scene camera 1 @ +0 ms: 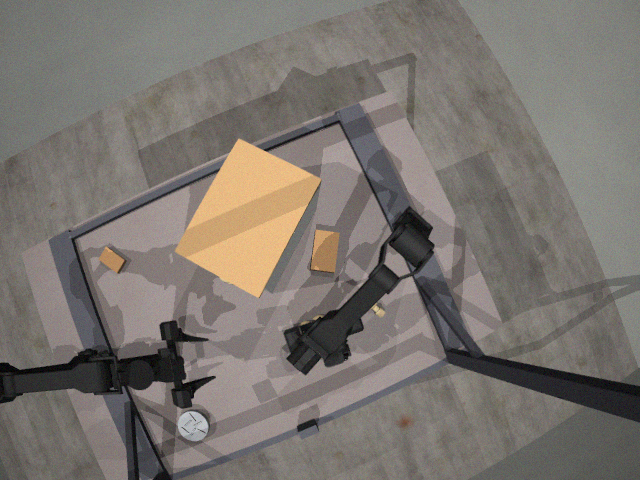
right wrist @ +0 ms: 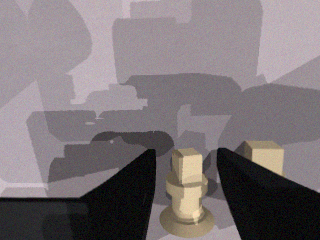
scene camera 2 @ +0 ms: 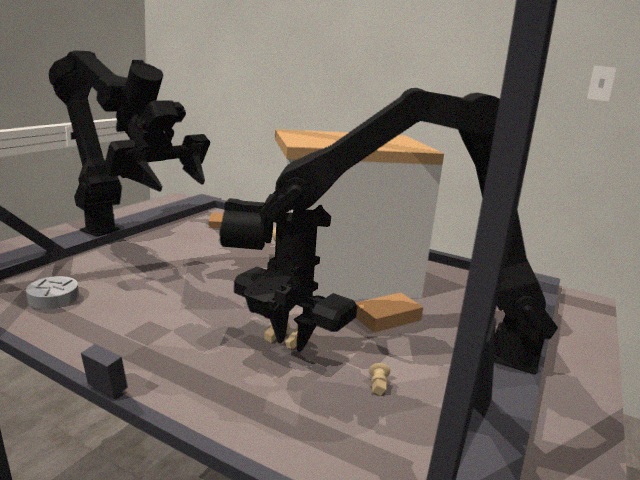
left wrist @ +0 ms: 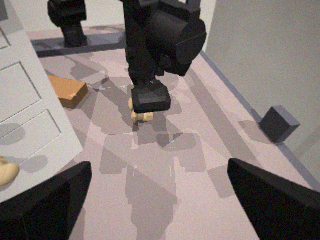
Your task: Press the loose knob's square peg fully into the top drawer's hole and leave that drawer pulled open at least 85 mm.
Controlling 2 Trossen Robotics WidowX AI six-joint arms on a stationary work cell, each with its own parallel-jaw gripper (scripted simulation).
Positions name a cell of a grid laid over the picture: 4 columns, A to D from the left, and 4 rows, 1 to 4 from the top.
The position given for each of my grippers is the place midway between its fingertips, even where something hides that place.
I see my left gripper (scene camera 2: B2), my right gripper (scene camera 2: B3), a grey disc (scene camera 2: A3) and a chest top (scene camera 1: B2).
The grey disc is seen too in scene camera 1 (scene camera 1: B4). My left gripper also shows in scene camera 1 (scene camera 1: B3) and in the left wrist view (left wrist: C3). My right gripper also shows in scene camera 1 (scene camera 1: C3), in the right wrist view (right wrist: C3) and in the left wrist view (left wrist: B2). The right wrist view does not show the grey disc: it is out of frame. The left wrist view does not show the grey disc: it is out of frame.
